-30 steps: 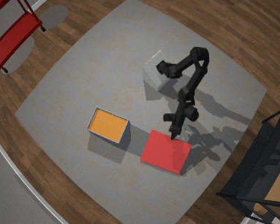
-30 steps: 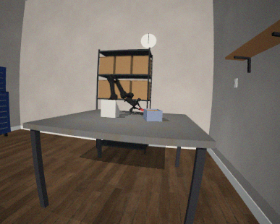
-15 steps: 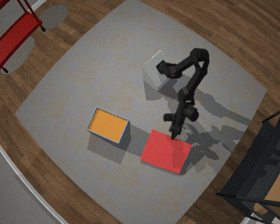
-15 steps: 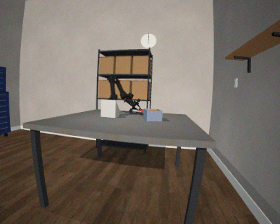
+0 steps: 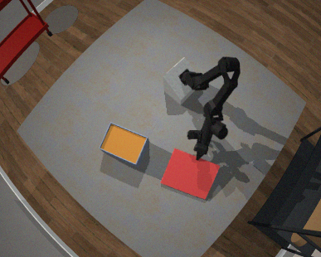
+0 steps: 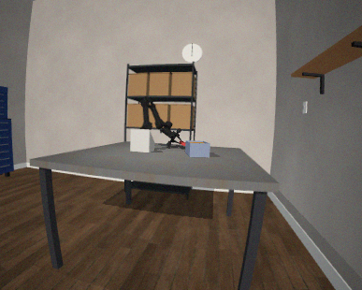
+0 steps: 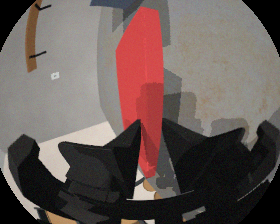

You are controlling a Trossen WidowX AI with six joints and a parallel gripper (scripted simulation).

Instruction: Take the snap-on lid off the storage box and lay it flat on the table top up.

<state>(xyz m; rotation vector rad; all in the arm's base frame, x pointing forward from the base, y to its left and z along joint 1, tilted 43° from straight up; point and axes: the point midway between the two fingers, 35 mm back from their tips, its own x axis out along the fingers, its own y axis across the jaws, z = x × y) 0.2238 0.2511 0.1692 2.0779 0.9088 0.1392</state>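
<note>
Now: the red lid 10 cm ahead of my hand, 4 cm to the left of it and 4 cm below it. Round my hand: storage box (29 cm to the right, 22 cm ahead, 2 cm below).
</note>
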